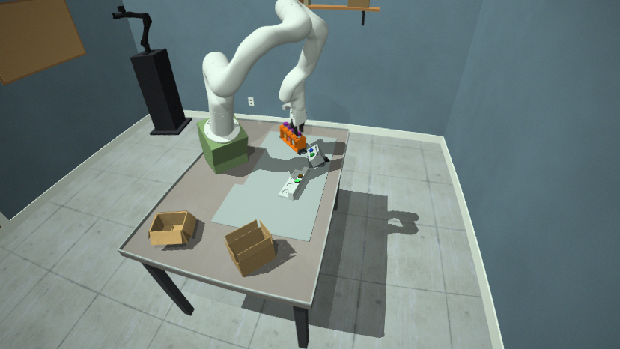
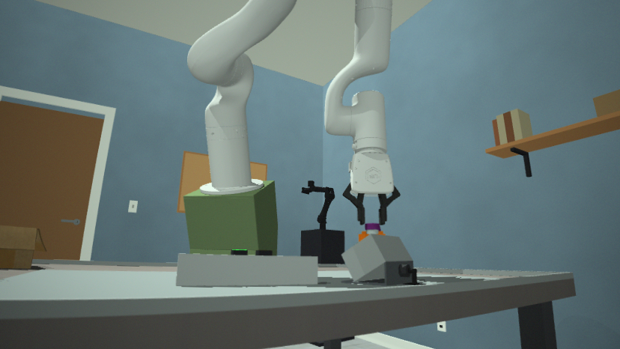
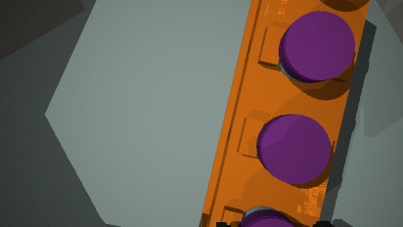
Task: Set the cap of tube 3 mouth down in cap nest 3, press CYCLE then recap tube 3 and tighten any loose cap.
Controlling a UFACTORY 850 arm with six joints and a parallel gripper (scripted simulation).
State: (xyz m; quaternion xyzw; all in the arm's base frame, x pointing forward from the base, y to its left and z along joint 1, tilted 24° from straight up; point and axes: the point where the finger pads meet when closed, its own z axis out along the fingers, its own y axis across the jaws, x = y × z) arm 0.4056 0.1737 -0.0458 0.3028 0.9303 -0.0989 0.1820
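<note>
My hand is 9 cm short of the green key, 14 cm to the left of it and 7 cm above it. Also, from my hand: blue key (8 cm ahead, 10 cm to the right, 7 cm below); grey key housing (10 cm ahead, 12 cm to the right, 9 cm below).
</note>
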